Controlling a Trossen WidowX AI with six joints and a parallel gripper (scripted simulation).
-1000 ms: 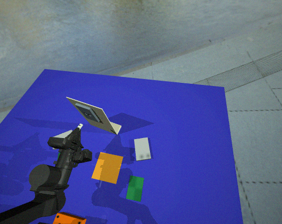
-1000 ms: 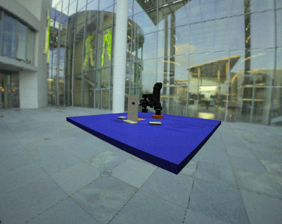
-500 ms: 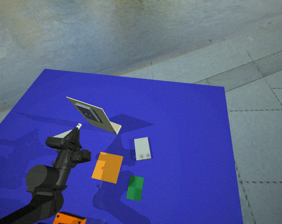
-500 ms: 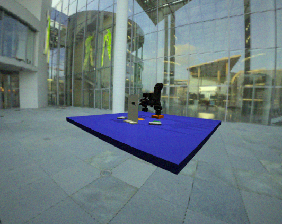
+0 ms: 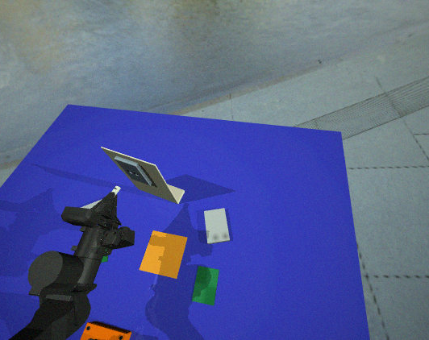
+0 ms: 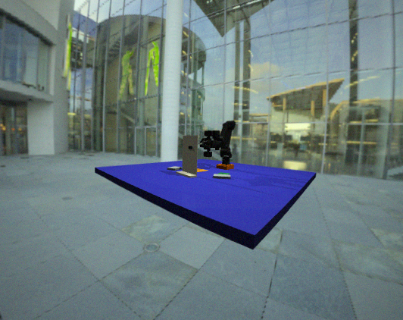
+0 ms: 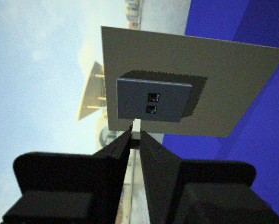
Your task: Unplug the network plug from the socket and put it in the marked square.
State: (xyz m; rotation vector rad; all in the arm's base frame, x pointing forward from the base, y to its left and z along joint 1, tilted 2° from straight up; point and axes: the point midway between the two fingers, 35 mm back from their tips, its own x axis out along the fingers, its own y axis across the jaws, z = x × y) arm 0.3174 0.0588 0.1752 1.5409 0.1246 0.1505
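My gripper tip is now 8 cm past the orange marked square, 12 cm to the left of it and 21 cm above it. From my gripper tip the other things lie so: network plug (1 cm ahead); then beige upright panel (10 cm ahead, 1 cm to the right, 9 cm below).
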